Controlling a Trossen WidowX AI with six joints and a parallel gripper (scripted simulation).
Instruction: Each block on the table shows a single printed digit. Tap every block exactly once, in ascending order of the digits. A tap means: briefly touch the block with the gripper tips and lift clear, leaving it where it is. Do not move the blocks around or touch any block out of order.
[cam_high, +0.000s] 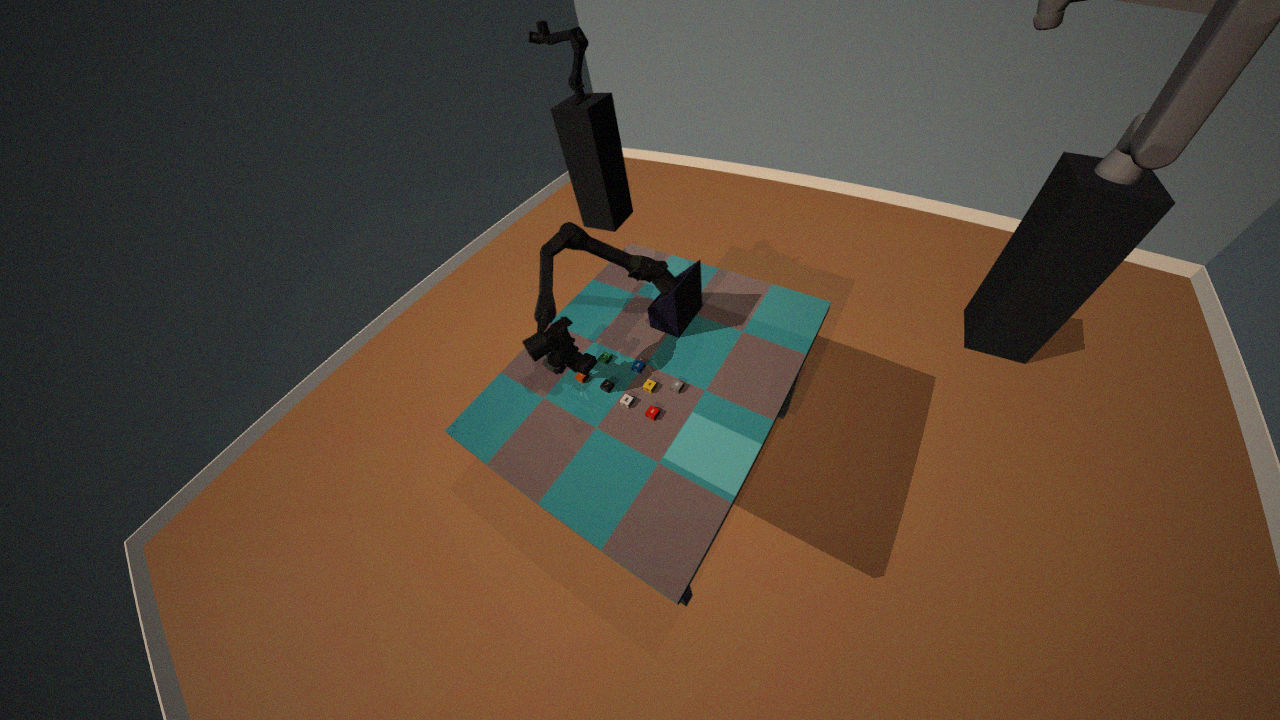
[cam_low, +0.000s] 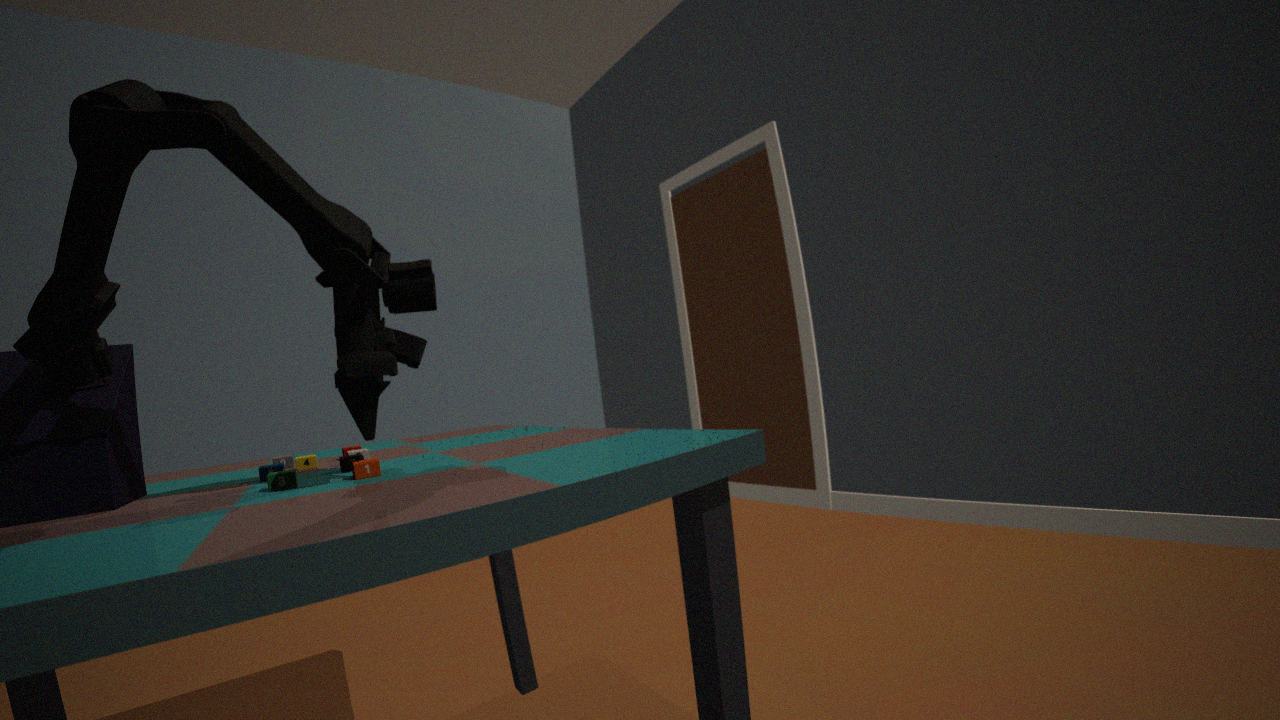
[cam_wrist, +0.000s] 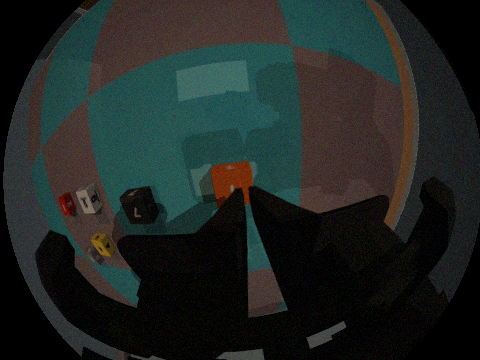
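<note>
Now: gripper tip 3 cm above the orange block, 1 cm to the right of it and 1 cm past it. Also, from my gripper tip: black block 11 cm to the left, 3 cm below, 1 cm behind; then green block 11 cm behind, 4 cm to the left, 3 cm below; then white block 20 cm to the left, 3 cm below, 2 cm ahead.
</note>
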